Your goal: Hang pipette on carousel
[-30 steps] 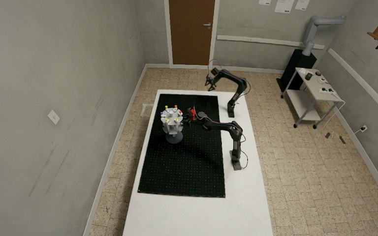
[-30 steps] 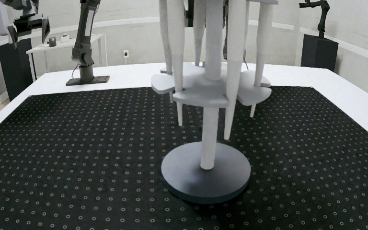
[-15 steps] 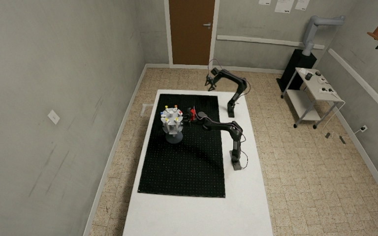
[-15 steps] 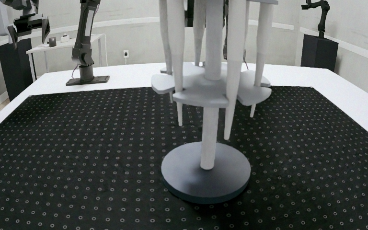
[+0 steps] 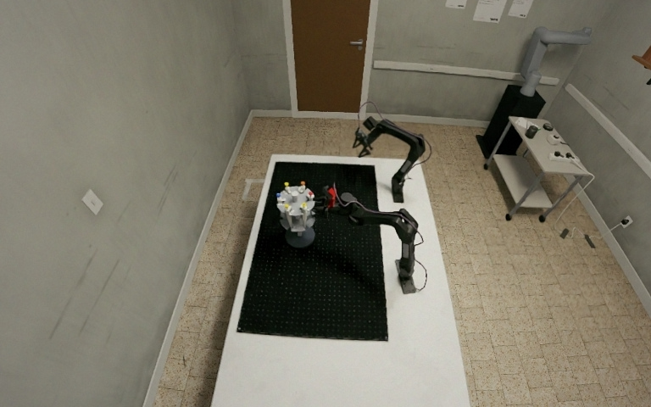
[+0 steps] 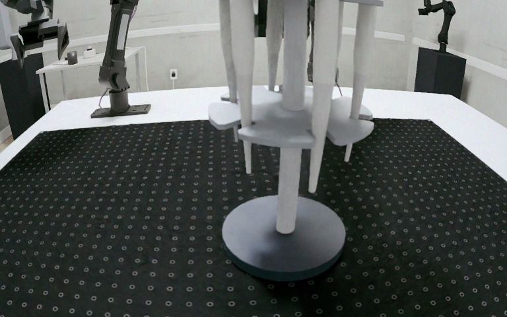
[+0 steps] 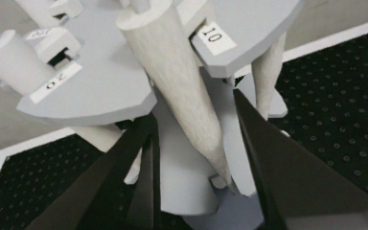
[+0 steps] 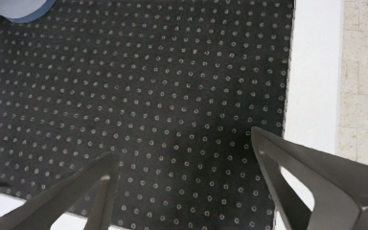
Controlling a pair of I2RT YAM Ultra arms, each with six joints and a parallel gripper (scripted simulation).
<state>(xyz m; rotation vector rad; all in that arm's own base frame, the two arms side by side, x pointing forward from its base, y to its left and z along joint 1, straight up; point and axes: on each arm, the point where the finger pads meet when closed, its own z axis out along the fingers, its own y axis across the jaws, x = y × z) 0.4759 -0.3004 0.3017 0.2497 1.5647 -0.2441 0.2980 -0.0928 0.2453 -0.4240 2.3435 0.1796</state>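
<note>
My left hand is 2 cm above the white pipette, 1 cm to the left of it and 1 cm short of it.
</note>
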